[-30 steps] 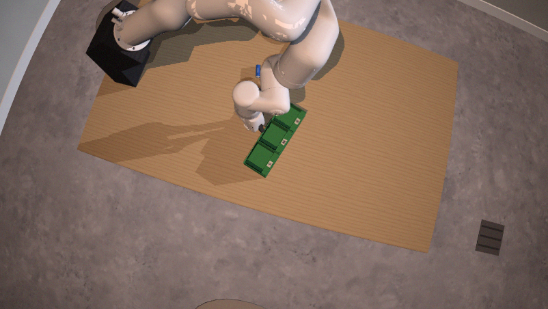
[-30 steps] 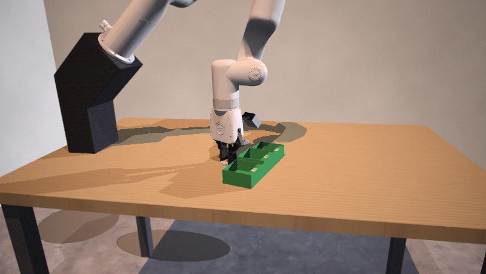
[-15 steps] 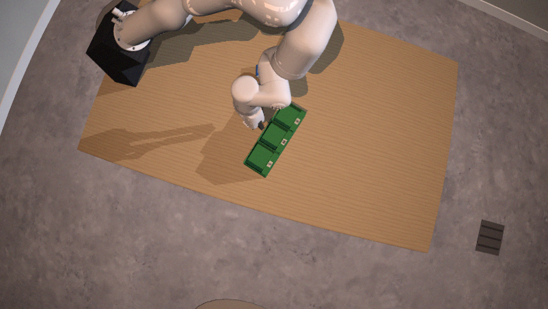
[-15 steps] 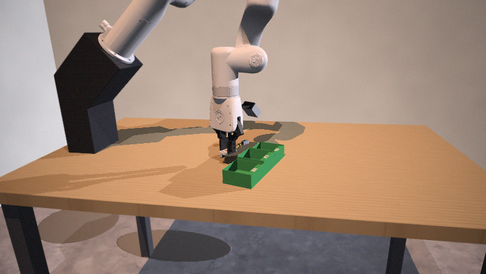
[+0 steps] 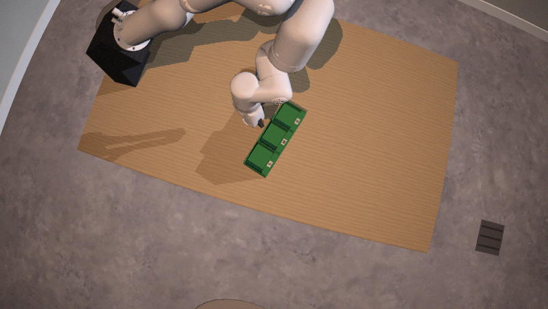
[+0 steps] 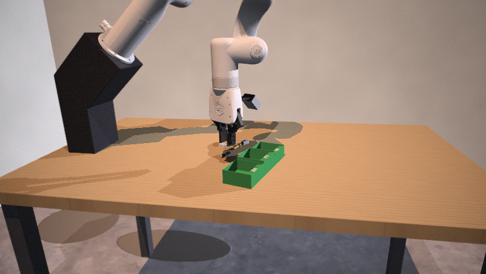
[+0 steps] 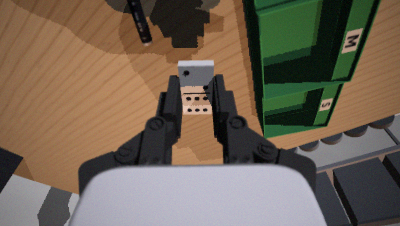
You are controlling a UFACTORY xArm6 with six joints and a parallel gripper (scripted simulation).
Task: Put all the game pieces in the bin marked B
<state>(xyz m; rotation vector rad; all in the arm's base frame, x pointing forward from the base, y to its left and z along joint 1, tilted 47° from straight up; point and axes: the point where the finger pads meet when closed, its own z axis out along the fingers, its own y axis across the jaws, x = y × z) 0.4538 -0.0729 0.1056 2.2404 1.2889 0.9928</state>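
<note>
Right now the green three-compartment bin is 90 mm ahead of my hand, 30 mm to the right of it and 60 mm below it. Round my hand: black cylinder (30 mm behind, 50 mm to the left, 80 mm below); white domino (20 mm below); brass bolt (10 mm behind, 140 mm to the left, 80 mm below).
</note>
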